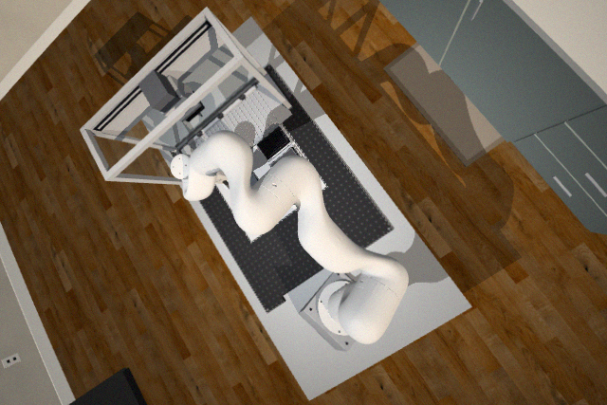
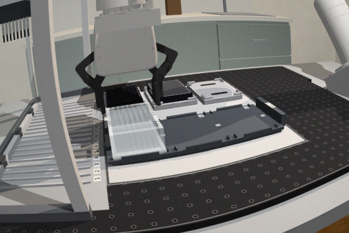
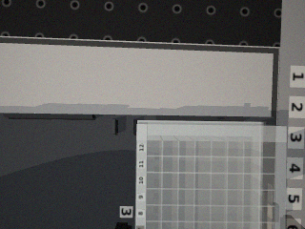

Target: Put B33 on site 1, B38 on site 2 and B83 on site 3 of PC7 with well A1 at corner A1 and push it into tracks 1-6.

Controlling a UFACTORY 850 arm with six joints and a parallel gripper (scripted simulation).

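The clear deep-well block B83 lies 5 cm below my hand. The rest, counted from my hand: perforated dark deck: 13 cm behind, 9 cm to the right, 8 cm below; dark plate carrier PC7: 11 cm behind, 6 cm below; black welled plate: 22 cm to the right, 6 cm below.
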